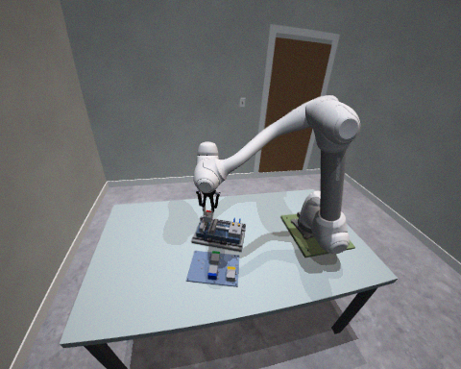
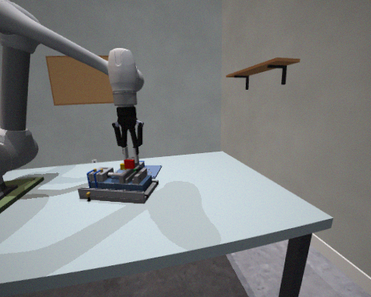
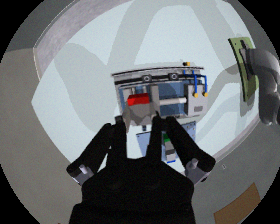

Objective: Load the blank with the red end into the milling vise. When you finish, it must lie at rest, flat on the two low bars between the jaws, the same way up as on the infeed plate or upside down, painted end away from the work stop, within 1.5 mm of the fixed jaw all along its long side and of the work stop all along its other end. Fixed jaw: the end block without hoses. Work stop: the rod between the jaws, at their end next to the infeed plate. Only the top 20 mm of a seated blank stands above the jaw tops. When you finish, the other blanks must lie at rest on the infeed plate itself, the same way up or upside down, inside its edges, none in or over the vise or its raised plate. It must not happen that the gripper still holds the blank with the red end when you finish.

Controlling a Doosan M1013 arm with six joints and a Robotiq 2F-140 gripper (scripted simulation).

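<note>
Right now my hand is 3 cm above the red-ended blank. Also, from my hand: milling vise 14 cm below, 6 cm behind, 4 cm to the left; then blue-ended blank 29 cm to the left, 15 cm below, 5 cm ahead; then green-ended blank 21 cm to the left, 15 cm below, 1 cm ahead.
</note>
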